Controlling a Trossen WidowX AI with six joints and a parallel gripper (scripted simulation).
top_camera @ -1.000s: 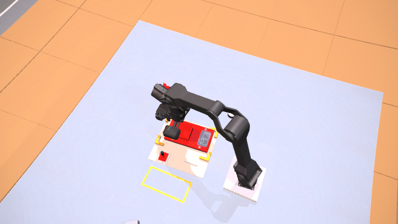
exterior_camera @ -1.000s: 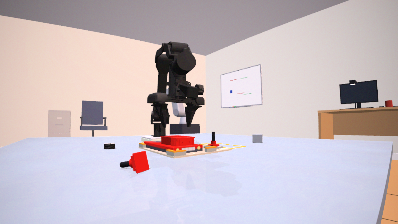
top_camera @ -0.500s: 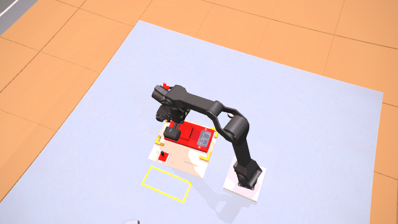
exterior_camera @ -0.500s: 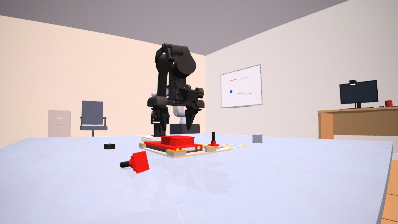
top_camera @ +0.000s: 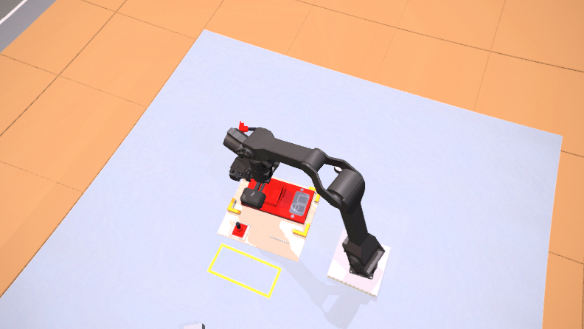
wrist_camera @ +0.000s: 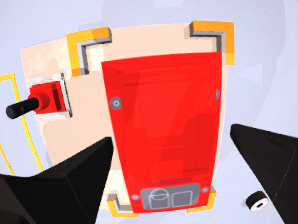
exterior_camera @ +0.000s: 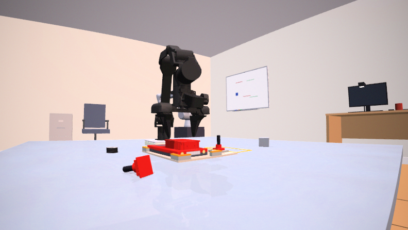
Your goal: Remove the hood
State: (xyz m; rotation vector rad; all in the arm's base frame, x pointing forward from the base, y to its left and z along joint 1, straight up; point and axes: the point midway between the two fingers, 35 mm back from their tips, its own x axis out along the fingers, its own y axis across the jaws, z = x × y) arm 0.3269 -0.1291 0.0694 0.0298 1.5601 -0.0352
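Now: gripper tip 30 mm past the pale base plate, 30 mm to the right of it and 50 mm above it. Round my gripper tip: small wheel: 200 mm behind, 160 mm to the right, 50 mm below.
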